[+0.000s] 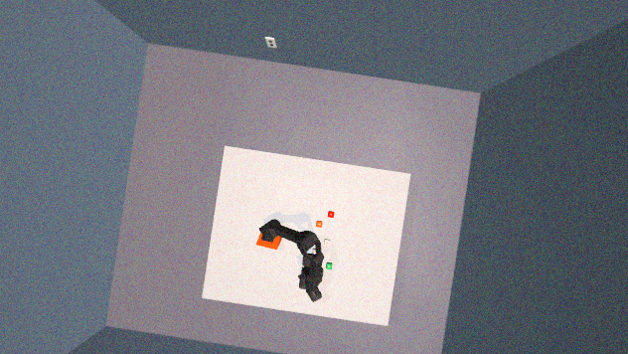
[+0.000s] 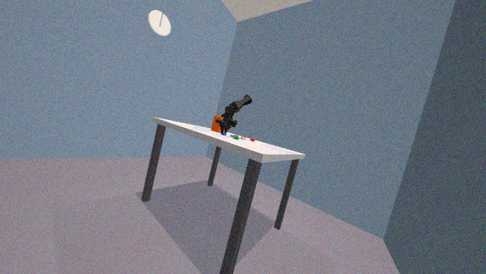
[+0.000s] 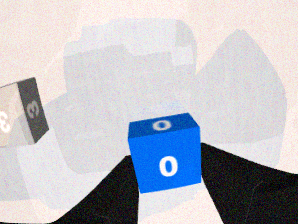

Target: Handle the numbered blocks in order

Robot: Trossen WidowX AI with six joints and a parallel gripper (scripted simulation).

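My gripper tip is now right at the blue block. The rest, counted from my gripper tip: white block (80 mm ahead, 150 mm to the left); then dark grey block (10 mm behind, 160 mm to the left); then green block (130 mm ahead, 20 mm to the left).
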